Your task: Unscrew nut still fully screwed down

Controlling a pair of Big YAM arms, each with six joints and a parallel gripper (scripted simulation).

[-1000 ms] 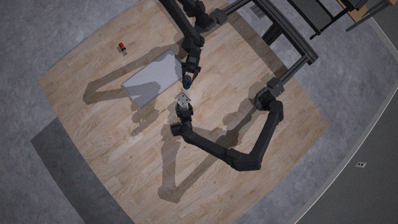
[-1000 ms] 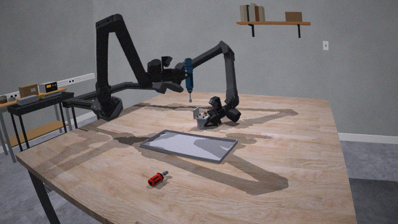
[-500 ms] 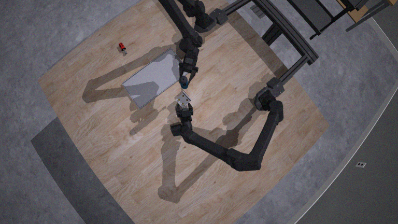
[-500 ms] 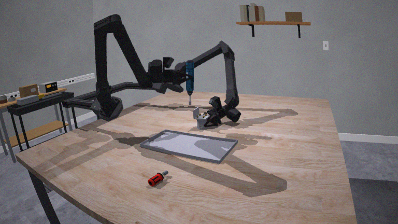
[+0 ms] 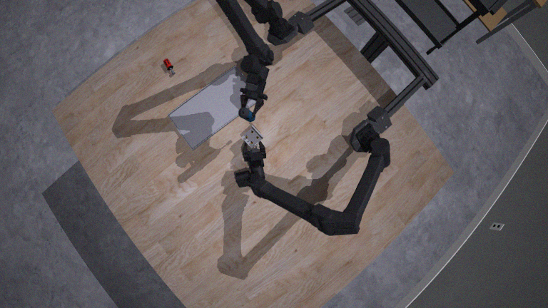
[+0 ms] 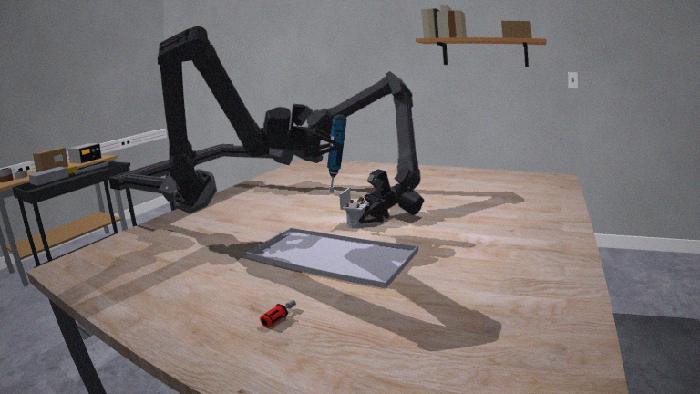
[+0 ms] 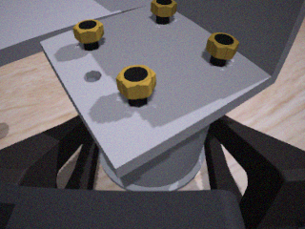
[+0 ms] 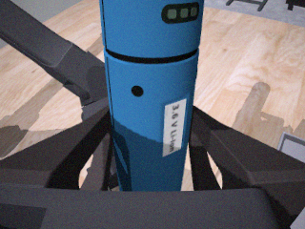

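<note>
Now: left hand 10 mm below the joint module. Also, from my left hand: driver tip 50 mm behind, 60 mm to the right, 120 mm above; grey bracket plate 50 mm above; nut 10 mm ahead, 20 mm to the left, 50 mm above.
</note>
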